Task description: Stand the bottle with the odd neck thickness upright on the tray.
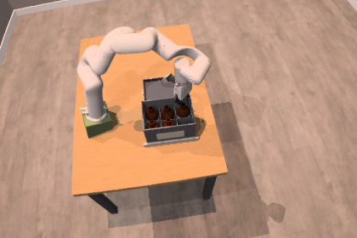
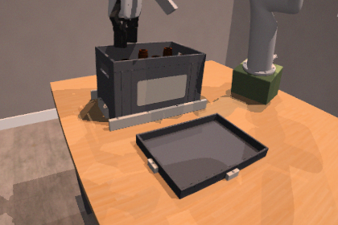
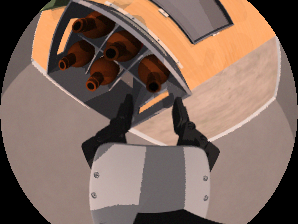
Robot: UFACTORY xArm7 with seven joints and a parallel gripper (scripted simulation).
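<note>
Right now the crate is 14 cm below my hand, 9 cm behind it and 4 cm to the right of it. Round my hand: dark tray (23 cm to the left, 21 cm below, 9 cm behind); glass bottle (13 cm below).
</note>
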